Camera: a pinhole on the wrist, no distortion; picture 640 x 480 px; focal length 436.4 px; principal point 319.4 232.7 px. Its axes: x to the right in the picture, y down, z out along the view. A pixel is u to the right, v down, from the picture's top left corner.
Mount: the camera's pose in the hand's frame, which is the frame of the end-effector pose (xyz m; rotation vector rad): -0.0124 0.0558 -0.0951 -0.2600 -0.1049 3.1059
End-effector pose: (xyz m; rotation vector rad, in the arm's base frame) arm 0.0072 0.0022 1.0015 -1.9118 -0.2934 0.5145
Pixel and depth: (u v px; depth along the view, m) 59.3 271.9 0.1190
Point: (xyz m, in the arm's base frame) 0.0229 0.0316 0.9502
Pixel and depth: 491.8 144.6 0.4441
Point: -0.3765 0.1037 0.8418
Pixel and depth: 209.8 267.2 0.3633
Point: -0.1110 0.2333 0.9080
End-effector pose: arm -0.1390 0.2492 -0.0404 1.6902 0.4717 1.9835
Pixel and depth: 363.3 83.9 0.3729
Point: 0.1209 0.0420 0.0065
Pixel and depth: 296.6 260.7 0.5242
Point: 0.2870 0.1961 -0.0335
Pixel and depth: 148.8 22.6 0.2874
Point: 0.0429 0.1270 0.1353
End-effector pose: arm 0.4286 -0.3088 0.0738 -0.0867 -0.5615 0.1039
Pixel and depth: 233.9 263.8 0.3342
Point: 0.2946 -0.2879 0.2755
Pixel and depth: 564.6 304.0 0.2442
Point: 0.2051 -0.3214 0.0747
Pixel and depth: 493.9 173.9 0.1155
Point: 0.3526 -0.2530 0.0362
